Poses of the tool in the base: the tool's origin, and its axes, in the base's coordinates. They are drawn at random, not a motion.
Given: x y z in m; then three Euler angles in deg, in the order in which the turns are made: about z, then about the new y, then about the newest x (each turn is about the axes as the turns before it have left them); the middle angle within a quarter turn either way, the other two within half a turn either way.
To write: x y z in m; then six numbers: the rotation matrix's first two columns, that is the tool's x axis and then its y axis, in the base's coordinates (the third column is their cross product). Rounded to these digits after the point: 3 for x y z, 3 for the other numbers.
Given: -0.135 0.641 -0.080 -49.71 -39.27 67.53
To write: -0.135 0.641 -0.080 0.501 -0.591 0.633 -0.087 0.693 0.715
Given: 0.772 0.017 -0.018 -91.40 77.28 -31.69
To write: 0.772 0.017 -0.018 -0.005 -0.220 -0.975 0.863 0.491 -0.116
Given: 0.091 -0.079 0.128 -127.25 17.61 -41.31
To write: 0.091 -0.079 0.128 -0.577 -0.759 -0.303 0.719 -0.296 -0.629
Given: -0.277 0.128 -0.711 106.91 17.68 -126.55
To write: -0.277 0.128 -0.711 -0.277 0.912 -0.304 0.641 -0.060 -0.765
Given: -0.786 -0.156 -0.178 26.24 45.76 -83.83
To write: -0.786 -0.156 -0.178 0.626 0.308 -0.716 -0.686 -0.219 -0.694
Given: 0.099 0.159 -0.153 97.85 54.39 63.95
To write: 0.099 0.159 -0.153 -0.080 0.577 -0.813 -0.535 0.664 0.523
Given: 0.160 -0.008 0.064 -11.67 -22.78 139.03
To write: 0.160 -0.008 0.064 0.903 -0.186 0.387 -0.401 -0.688 0.605
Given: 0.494 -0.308 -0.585 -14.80 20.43 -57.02
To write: 0.494 -0.308 -0.585 0.906 -0.239 -0.349 -0.144 0.601 -0.786
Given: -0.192 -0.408 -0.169 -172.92 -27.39 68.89
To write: -0.192 -0.408 -0.169 -0.881 -0.109 0.460 0.470 -0.305 0.828
